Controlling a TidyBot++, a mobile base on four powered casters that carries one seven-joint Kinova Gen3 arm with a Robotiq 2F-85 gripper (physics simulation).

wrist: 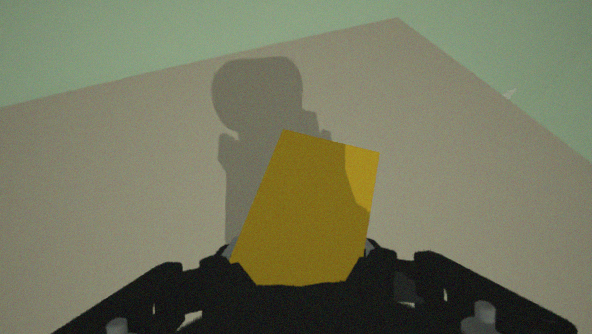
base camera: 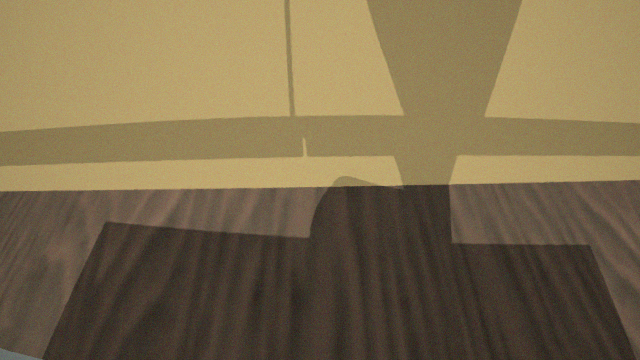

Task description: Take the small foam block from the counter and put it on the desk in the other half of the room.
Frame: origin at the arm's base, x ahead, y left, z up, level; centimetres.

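Seen in the pictures: gripper, fingertip midpoint: [wrist: 298, 249].
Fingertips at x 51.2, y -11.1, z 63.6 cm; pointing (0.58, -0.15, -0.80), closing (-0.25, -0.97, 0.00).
Observation:
A point is followed by its place in that frame.
The small foam block [wrist: 305, 210] @(x 51.7, y -11.7, z 67.7 cm) is yellow and stands out between the fingers in the wrist view, with a brighter lit patch at its upper right. My gripper [wrist: 298, 249] @(x 51.2, y -11.1, z 63.6 cm) is shut on it, one black finger at each side of its near end. The block is over the beige counter top [wrist: 450, 165] @(x 59.6, y -35.5, z 51.4 cm), and the shadow of the arm and gripper falls on that top beyond and to the left of the block. The block's lower part is hidden by the gripper. The desk cannot be made out in these views.
A corner of the counter top shows at the upper right of the wrist view, with a green surface [wrist: 125, 35] @(x 96.2, y 5.6, z 57.9 cm) beyond its edges. In the base camera view a pale yellow upright surface [base camera: 150, 60] @(x 36.0, y 15.0, z -18.1 cm) rises ahead, above the brown wood-grain floor [base camera: 240, 300] @(x 26.7, y 8.8, z -39.6 cm). Broad shadows cross both.

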